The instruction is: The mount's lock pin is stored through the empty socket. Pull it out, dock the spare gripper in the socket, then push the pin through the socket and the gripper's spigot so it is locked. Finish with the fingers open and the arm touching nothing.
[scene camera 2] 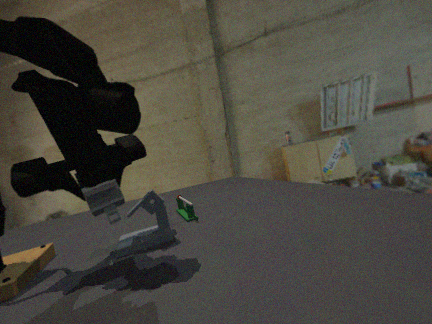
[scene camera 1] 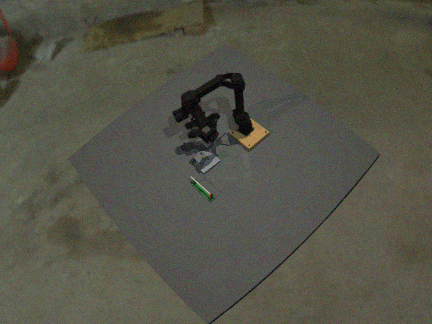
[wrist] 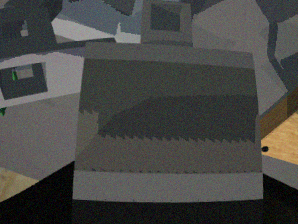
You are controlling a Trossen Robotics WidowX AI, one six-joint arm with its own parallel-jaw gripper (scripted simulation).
Labels:
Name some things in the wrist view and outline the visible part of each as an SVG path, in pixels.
My gripper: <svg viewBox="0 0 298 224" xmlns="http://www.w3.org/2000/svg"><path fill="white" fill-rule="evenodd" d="M262 175L263 224L298 224L298 189L281 183L281 181L273 179L273 177ZM74 161L68 164L67 167L61 167L53 175L40 180L39 183L21 190L15 196L9 197L8 200L5 198L4 201L0 201L0 224L72 224Z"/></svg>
A spare gripper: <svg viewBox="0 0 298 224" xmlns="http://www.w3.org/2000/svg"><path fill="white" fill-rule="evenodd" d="M86 41L84 69L82 69L80 101L78 101L77 143L73 169L72 224L263 224L261 132L259 132L258 91L253 53L193 47L192 4L161 2L161 0L142 0L140 44L112 43L112 41L89 43L89 41Z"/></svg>

